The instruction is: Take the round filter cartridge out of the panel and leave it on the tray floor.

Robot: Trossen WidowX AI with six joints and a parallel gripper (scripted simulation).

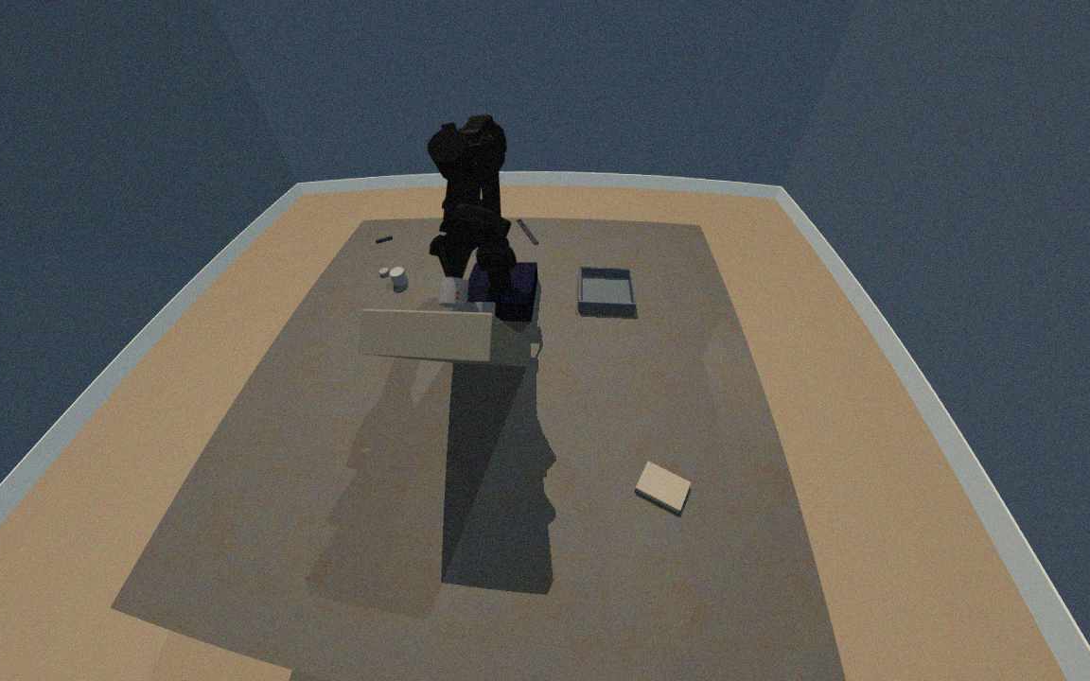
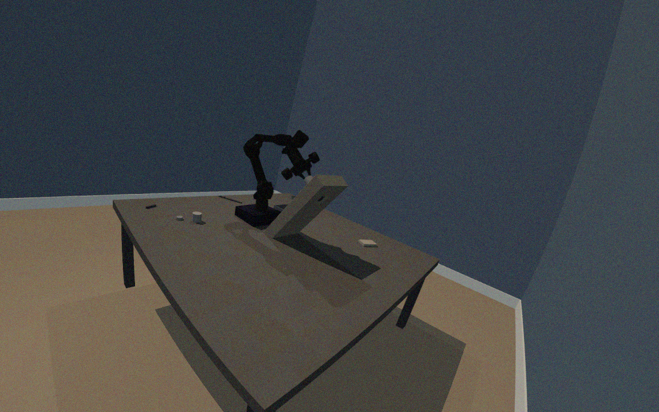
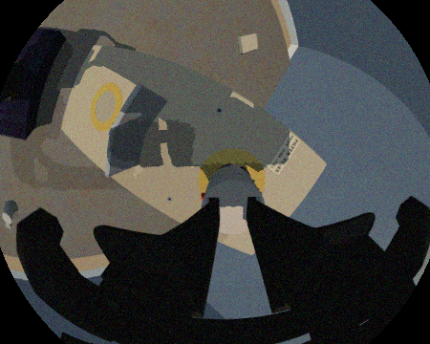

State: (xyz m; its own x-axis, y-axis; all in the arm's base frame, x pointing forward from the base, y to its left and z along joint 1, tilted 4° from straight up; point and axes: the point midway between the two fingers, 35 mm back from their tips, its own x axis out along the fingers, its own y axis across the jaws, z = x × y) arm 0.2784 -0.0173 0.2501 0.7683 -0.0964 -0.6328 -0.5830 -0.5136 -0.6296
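My gripper tip is now 10 mm short of the round filter cartridge and 10 mm above it. From my gripper tip the other things lie so: blue-grey tray: 310 mm to the left, 310 mm behind, 300 mm below.
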